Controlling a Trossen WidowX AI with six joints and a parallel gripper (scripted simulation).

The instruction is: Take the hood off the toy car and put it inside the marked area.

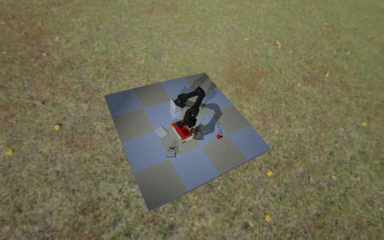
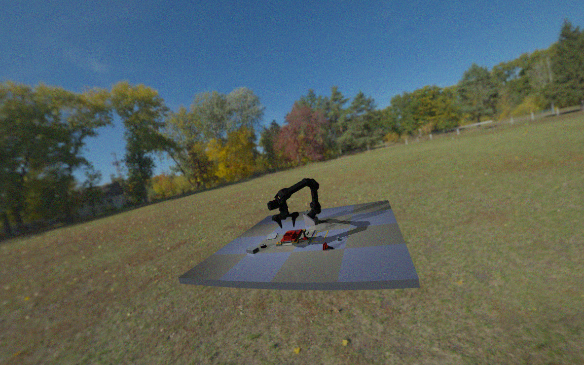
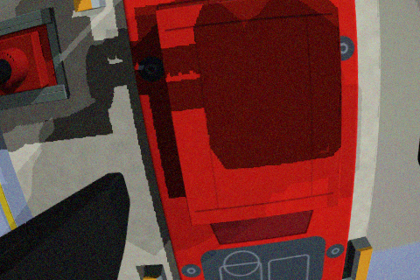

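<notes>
Right now my gripper tip is 6 cm above the hood. Round my gripper tip: grey plate 9 cm behind, 20 cm to the right, 9 cm below; wheel 10 cm ahead, 17 cm to the right, 9 cm below.
</notes>
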